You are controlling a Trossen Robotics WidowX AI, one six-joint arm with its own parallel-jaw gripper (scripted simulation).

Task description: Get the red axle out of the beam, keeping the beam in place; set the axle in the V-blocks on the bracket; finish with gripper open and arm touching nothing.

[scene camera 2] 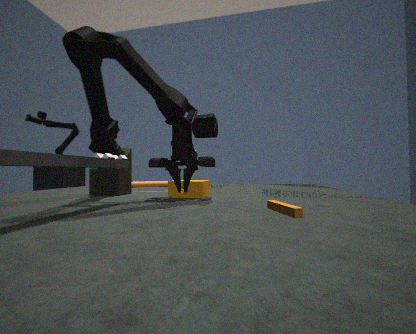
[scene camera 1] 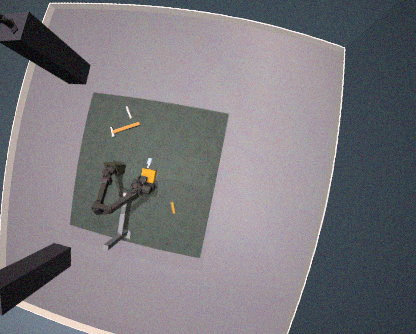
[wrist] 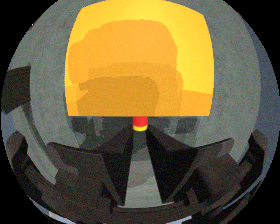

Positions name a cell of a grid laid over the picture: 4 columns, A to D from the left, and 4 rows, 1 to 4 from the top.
Scene:
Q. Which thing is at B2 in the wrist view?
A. An orange beam.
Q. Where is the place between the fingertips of the gripper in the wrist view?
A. At B3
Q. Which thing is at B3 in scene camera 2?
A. The gripper.

